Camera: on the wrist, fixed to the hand. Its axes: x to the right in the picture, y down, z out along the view.
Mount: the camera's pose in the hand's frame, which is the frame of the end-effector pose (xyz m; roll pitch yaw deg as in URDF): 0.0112 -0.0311 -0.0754 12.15 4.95 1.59
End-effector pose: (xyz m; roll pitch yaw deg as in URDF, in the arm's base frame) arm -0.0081 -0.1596 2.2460 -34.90 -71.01 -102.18
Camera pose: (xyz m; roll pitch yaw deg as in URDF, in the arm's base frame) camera -0.0848 -0.1894 2.2423 -19.31 -66.00 -105.94
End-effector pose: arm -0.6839 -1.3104 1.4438 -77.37 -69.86 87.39
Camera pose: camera -0.6040 -1.3232 1.4591 -54.64 -66.81 75.94
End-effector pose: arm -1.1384 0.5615 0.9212 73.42 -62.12 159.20
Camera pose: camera -1.2082 0.5202 0.9071 75.75 -61.78 170.25
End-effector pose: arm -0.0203 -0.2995 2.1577 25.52 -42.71 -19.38
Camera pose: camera 0.0410 -0.3164 2.1055 34.61 -38.83 -14.81
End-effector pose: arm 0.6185 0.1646 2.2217 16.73 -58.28 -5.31
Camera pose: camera 0.6924 0.1496 2.1886 24.66 -53.89 -0.32
